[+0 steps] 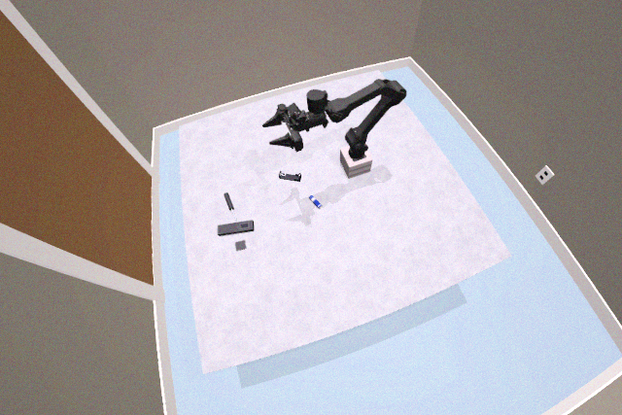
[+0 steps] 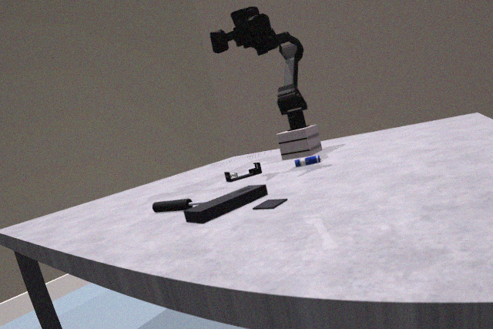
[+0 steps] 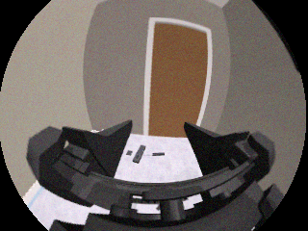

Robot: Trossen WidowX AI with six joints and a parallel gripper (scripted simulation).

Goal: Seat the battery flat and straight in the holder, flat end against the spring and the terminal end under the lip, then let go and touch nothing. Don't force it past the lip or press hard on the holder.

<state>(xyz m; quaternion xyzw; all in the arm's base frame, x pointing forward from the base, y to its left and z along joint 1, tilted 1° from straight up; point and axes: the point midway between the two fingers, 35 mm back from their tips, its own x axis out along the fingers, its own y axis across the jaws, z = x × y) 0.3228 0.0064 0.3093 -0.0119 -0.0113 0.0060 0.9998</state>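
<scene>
Right now the battery is 110 mm behind my gripper tip, 100 mm to the left of it and 390 mm below it. Round my gripper tip: thin dark plate: 250 mm ahead, 170 mm to the left, 400 mm below; then long black bar: 250 mm ahead, 90 mm to the left, 390 mm below; then black-handled tool: 250 mm ahead, 20 mm to the right, 390 mm below.
</scene>
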